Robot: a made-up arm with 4 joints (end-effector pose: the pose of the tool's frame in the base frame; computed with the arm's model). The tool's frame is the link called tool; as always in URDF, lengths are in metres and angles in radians.
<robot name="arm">
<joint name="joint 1" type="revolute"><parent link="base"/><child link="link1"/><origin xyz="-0.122 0.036 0.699" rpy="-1.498 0 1.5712"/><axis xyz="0 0 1"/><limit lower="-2.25" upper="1.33" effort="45" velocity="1.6"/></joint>
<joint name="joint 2" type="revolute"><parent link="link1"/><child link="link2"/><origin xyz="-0.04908 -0.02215 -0.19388" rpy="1.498 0 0"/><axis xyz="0 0 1"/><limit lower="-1.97" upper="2.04" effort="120" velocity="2.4"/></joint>
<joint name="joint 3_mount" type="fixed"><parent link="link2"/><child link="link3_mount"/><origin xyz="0.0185 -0.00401 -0.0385" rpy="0 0 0"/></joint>
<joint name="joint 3" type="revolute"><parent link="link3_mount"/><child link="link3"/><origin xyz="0.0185 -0.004 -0.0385" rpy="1.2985 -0.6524 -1.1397"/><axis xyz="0 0 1"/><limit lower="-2.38" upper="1.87" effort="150" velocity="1.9"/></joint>
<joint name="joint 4" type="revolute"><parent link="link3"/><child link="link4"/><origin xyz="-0.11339 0.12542 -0.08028" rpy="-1.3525 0.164 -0.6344"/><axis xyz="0 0 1"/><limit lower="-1.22" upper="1.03" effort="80" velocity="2.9"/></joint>
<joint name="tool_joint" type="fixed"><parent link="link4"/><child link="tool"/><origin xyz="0.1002 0.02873 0.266" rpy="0 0 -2.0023"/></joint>
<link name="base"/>
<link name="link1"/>
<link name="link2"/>
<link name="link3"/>
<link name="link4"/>
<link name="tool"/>
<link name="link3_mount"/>
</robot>
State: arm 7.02 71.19 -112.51 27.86
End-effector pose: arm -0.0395 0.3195 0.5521 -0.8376 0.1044 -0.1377 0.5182
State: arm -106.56 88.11 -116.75 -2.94
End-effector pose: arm -0.0460 0.1094 0.9644 -0.0794 0.0759 -0.3309 0.9373
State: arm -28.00 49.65 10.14 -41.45
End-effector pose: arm -0.0517 -0.1449 0.8202 0.2657 0.1751 -0.6268 0.7112
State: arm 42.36 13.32 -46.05 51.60
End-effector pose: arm 0.0761 0.3485 0.7117 -0.5583 0.1609 -0.3433 0.7379
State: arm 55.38 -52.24 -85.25 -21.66
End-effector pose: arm 0.3703 -0.0213 0.8246 0.4099 -0.0528 0.8820 0.2263
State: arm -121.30 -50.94 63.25 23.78
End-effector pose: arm -0.0665 -0.0552 0.9229 0.5359 0.3370 -0.7725 0.0501
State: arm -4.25 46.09 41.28 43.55
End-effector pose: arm -0.2232 -0.1769 0.7318 0.3362 -0.1684 0.0637 0.9244
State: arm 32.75 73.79 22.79 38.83
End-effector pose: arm -0.1194 -0.1082 0.9547 -0.0863 0.0296 0.2554 0.9625
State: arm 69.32 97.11 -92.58 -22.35
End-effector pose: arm -0.1241 0.0857 0.4936 -0.8661 -0.4533 0.0253 0.2091
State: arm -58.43 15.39 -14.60 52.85
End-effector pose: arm -0.0816 -0.1006 0.9242 0.4033 0.1885 -0.1757 0.8780
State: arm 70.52 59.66 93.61 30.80
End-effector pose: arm -0.0786 -0.2645 0.8988 0.1747 -0.0352 0.2677 0.9469
